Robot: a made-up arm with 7 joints.
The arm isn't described. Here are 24 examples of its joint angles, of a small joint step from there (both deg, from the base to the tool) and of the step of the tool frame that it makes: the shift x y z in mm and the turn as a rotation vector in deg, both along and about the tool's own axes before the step.
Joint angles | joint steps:
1: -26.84 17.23 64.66 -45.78 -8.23 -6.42 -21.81 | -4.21 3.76 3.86 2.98 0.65 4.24 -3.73
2: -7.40 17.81 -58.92 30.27 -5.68 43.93 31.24 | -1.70 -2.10 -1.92 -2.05 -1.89 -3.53 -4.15
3: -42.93 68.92 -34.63 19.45 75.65 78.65 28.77 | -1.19 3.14 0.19 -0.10 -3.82 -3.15 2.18
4: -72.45 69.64 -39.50 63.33 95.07 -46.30 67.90 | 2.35 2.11 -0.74 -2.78 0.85 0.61 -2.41
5: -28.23 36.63 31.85 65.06 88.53 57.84 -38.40 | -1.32 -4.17 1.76 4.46 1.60 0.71 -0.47
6: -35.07 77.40 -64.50 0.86 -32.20 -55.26 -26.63 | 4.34 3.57 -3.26 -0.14 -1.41 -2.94 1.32
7: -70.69 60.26 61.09 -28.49 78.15 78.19 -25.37 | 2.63 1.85 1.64 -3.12 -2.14 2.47 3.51
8: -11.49 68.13 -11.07 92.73 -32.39 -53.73 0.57 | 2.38 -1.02 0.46 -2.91 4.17 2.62 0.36
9: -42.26 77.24 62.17 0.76 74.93 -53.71 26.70 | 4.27 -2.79 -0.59 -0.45 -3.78 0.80 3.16
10: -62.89 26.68 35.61 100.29 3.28 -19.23 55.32 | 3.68 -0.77 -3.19 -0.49 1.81 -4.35 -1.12
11: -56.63 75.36 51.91 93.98 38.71 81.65 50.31 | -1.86 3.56 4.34 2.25 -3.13 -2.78 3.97
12: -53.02 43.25 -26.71 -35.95 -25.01 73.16 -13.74 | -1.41 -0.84 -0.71 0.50 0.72 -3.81 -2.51
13: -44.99 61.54 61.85 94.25 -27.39 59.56 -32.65 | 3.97 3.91 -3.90 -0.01 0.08 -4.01 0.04
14: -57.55 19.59 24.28 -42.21 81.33 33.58 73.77 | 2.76 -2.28 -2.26 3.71 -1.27 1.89 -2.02
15: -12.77 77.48 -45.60 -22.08 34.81 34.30 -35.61 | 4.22 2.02 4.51 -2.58 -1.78 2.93 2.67
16: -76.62 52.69 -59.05 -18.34 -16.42 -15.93 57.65 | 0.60 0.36 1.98 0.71 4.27 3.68 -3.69
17: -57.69 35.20 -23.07 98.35 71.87 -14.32 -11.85 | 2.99 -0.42 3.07 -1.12 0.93 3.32 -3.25
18: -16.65 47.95 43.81 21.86 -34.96 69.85 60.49 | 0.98 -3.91 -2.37 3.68 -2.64 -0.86 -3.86
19: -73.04 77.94 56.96 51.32 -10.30 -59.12 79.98 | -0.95 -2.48 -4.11 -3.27 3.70 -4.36 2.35
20: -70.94 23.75 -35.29 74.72 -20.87 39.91 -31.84 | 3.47 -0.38 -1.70 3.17 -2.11 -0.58 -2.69
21: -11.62 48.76 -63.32 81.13 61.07 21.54 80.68 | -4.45 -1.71 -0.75 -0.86 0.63 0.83 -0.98
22: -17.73 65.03 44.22 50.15 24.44 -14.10 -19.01 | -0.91 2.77 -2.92 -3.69 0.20 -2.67 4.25
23: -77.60 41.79 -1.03 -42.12 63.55 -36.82 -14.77 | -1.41 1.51 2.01 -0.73 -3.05 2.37 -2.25
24: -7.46 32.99 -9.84 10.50 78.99 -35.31 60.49 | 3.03 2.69 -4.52 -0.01 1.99 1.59 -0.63
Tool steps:
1: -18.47 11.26 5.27 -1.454 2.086 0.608
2: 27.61 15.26 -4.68 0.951 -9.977 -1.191
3: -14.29 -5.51 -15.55 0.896 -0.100 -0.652
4: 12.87 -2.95 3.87 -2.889 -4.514 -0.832
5: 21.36 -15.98 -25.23 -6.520 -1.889 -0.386
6: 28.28 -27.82 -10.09 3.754 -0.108 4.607
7: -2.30 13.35 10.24 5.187 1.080 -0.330
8: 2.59 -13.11 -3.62 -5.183 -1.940 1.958
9: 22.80 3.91 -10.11 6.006 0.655 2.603
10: -20.79 -7.88 12.38 -0.762 -3.647 -4.640
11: -8.81 8.79 6.40 0.019 -4.590 4.606
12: 4.98 6.15 -3.70 -1.151 -3.755 -3.440
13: 30.52 2.10 20.97 2.961 2.736 -10.136
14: 13.52 -6.35 27.09 -7.532 -6.701 1.871
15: 3.28 -9.57 7.71 2.905 1.920 2.585
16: -6.13 1.34 3.91 -6.034 -0.983 -3.965
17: 4.70 -7.03 -17.05 -2.214 -2.847 4.037
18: -20.90 -40.68 -14.37 -9.258 0.269 3.606
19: 21.24 -5.39 15.24 1.547 -4.434 4.663
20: -35.55 -17.74 3.23 -1.211 -0.430 6.567
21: -33.42 9.12 -19.82 0.582 4.313 -0.018
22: 6.48 32.49 -0.46 1.531 1.431 -10.345
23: -8.42 -4.94 13.50 -1.377 1.465 1.585
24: 33.05 4.80 6.40 -2.213 -7.173 1.376
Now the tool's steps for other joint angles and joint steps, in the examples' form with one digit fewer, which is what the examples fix.
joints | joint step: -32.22 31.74 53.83 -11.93 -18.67 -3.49 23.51 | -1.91 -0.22 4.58 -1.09 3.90 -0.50 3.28
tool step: -4.5 21.5 -3.5 5.06 2.67 -7.32
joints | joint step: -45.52 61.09 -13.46 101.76 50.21 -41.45 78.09 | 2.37 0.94 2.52 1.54 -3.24 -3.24 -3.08
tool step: -0.5 -8.1 17.8 -1.24 0.82 4.80
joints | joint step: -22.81 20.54 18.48 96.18 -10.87 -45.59 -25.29 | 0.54 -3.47 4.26 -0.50 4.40 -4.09 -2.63
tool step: 1.6 -20.1 -13.1 -1.65 -5.83 0.20
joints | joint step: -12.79 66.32 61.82 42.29 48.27 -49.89 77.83 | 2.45 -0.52 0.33 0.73 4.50 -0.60 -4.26
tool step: 7.6 -3.7 13.9 -6.21 -8.56 1.20
